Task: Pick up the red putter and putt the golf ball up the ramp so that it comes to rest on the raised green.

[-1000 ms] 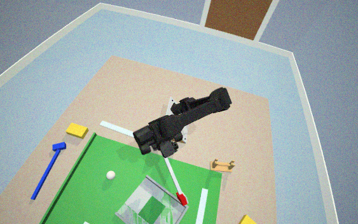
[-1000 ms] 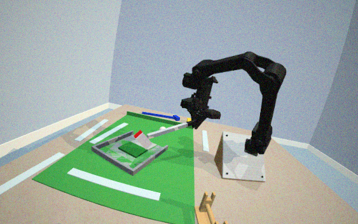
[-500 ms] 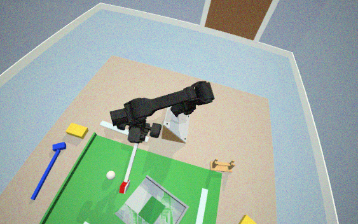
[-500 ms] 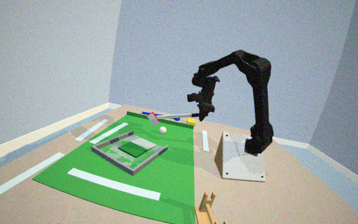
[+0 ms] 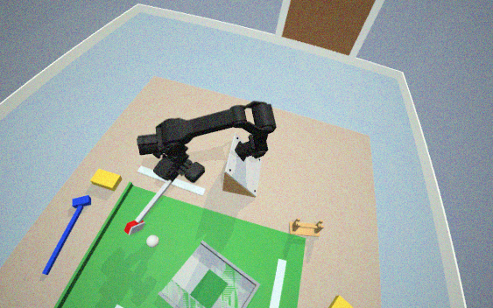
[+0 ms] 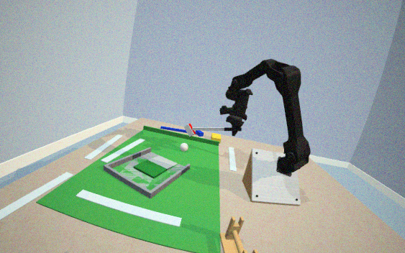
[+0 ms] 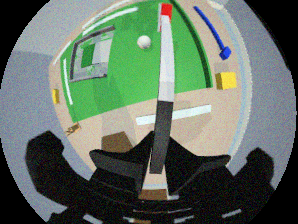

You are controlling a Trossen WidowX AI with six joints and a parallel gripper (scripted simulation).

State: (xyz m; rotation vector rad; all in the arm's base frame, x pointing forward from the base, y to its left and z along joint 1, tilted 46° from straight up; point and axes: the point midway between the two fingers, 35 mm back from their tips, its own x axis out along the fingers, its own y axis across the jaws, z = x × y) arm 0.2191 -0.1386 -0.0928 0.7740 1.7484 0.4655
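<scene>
Now: the red putter 12 cm ahead of my gripper tip, 3 cm to the right of it and 1 cm below it. Round my gripper tip: white golf ball (22 cm ahead, 12 cm below, 1 cm to the right); green mat (27 cm ahead, 17 cm to the left, 14 cm below); blue putter (32 cm to the right, 31 cm ahead, 13 cm below).
</scene>
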